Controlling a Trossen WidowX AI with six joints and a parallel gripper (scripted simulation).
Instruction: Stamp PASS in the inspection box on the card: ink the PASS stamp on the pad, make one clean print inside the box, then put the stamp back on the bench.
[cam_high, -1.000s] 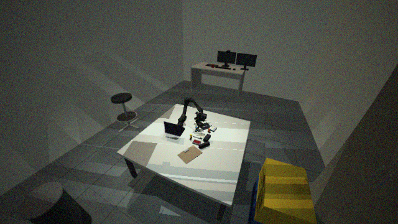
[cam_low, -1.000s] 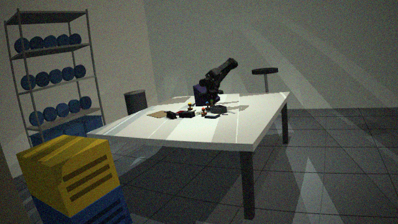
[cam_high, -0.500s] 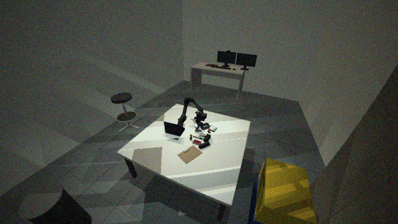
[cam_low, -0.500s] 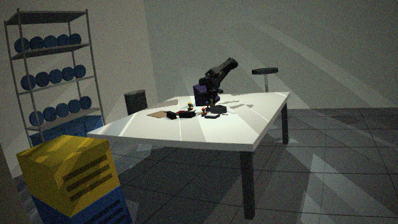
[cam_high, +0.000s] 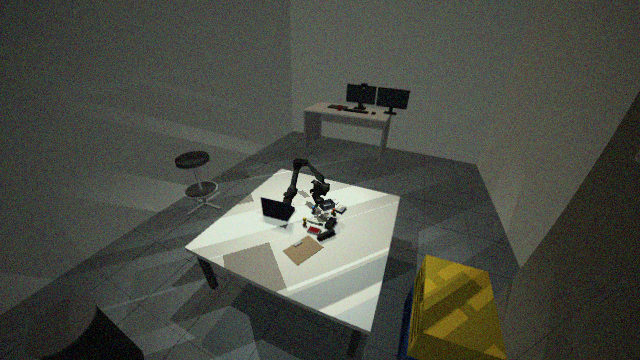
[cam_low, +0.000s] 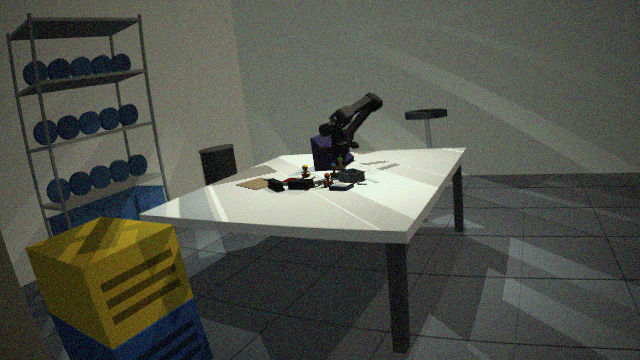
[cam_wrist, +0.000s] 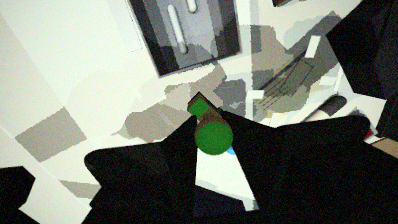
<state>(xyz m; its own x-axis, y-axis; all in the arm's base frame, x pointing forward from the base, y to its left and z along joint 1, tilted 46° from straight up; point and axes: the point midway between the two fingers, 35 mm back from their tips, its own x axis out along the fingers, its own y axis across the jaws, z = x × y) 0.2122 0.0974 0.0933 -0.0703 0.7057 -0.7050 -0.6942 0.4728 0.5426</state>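
The blue-knobbed stamp is 40 mm to the right of my gripper tip, 40 mm below it and 10 mm behind it. The rest, counted from my gripper tip: pale card 90 mm to the right, 90 mm ahead, 60 mm below; then dark tray 80 mm to the left, 70 mm ahead, 50 mm below; then green stamp right at my gripper tip.
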